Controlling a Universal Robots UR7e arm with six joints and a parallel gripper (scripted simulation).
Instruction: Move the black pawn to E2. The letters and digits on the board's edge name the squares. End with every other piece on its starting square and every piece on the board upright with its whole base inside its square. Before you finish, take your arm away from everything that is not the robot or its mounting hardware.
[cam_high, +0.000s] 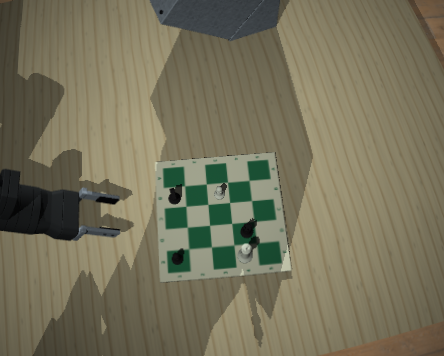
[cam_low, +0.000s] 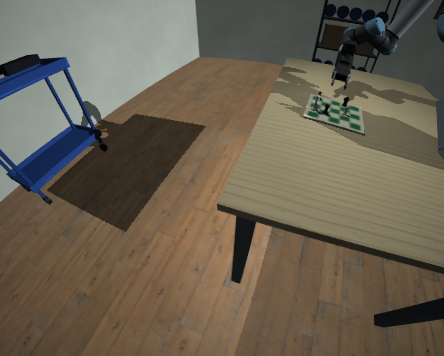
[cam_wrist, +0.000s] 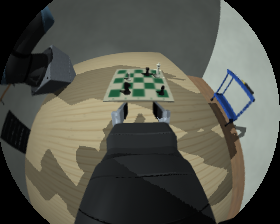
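Now: the small black piece 80 mm ahead of my hand, 100 mm to the left of it and 40 mm below it. From my hand the other things lie so: white chess piece: 90 mm ahead, 210 mm to the left, 20 mm below; chessboard: 10 mm ahead, 180 mm to the left, 60 mm below.
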